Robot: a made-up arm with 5 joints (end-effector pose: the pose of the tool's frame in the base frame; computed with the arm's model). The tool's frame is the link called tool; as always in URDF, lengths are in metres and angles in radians.
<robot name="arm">
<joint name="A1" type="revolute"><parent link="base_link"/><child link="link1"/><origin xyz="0 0 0.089"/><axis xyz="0 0 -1"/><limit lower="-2.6" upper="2.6" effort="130" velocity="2.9"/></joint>
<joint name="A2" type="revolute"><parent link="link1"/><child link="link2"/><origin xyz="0.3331 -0.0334 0.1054"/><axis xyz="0 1 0"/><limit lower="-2.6" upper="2.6" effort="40" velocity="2.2"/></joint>
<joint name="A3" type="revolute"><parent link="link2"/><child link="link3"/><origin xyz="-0.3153 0.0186 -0.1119"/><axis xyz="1 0 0"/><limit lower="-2.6" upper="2.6" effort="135" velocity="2.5"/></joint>
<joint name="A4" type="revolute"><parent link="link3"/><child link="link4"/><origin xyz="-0.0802 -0.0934 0.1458"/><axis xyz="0 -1 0"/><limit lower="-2.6" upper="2.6" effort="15" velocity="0.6"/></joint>
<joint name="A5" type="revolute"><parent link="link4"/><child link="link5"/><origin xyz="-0.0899 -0.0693 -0.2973"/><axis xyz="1 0 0"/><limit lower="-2.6" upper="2.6" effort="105" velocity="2.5"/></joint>
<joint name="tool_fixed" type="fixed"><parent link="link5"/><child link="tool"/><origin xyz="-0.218 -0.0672 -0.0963"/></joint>
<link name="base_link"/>
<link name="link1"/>
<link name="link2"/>
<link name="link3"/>
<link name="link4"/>
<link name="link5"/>
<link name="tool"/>
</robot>
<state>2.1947 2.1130 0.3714 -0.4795 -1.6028</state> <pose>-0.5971 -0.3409 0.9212 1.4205 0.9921 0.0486</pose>
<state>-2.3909 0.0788 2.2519 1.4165 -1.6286</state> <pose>-0.2734 -0.1493 0.0239 -0.3566 0.6160 0.9277</pose>
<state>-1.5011 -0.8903 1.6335 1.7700 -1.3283</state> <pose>-0.0674 0.5792 -0.1085 1.1275 0.0903 -0.2402</pose>
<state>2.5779 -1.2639 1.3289 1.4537 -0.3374</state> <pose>-0.5311 -0.4779 0.0054 1.6466 2.2480 0.9071</pose>
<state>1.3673 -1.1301 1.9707 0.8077 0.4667</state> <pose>0.4464 -0.2388 -0.1435 1.1408 -2.3866 0.3027</pose>
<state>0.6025 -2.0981 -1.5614 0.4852 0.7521</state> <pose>0.2343 -0.6221 -0.2315 -1.6306 -1.8019 -0.8553</pose>
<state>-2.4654 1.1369 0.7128 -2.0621 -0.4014</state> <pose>0.1861 0.6161 0.7768 1.9390 -1.5542 -0.3871</pose>
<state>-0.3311 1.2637 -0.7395 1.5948 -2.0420</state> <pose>0.2778 -0.2026 0.3552 -1.8437 -1.2864 0.3185</pose>
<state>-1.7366 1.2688 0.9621 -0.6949 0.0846</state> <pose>0.2006 -0.1603 0.9606 -0.6438 2.0629 0.6402</pose>
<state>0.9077 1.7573 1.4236 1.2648 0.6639</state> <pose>0.2131 0.1041 0.3426 0.6099 -0.4088 -2.3884</pose>
